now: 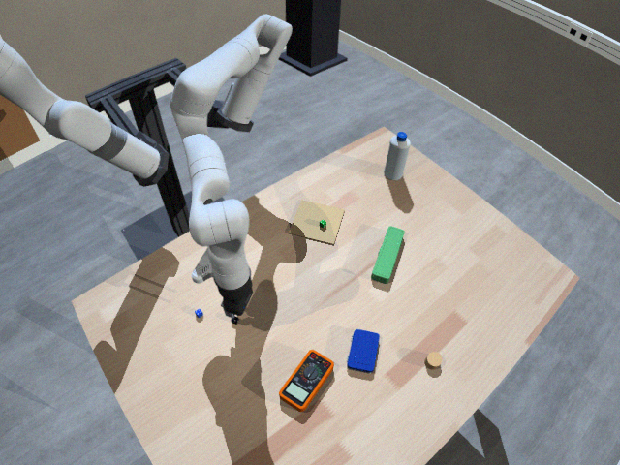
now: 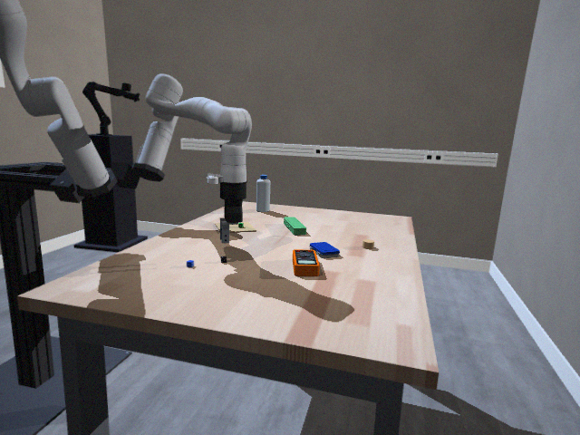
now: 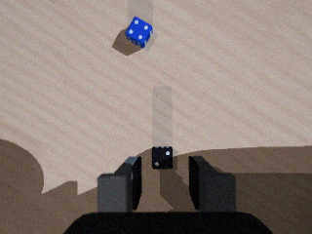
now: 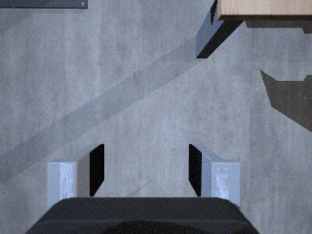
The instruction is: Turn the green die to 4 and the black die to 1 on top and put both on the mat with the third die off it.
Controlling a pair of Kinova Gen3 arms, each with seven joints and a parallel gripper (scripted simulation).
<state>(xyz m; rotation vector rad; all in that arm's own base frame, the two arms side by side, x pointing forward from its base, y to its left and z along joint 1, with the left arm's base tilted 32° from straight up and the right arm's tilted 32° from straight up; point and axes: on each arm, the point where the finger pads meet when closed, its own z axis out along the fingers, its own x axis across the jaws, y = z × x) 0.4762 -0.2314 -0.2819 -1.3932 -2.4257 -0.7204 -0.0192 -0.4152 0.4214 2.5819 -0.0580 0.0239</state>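
My left hand is 7 cm above the black die. The rest, counted from my left hand: blue die: 8 cm behind, 7 cm below, 6 cm to the right; green die: 39 cm to the left, 8 cm behind, 7 cm below; blue box: 28 cm ahead, 18 cm to the left, 7 cm below.
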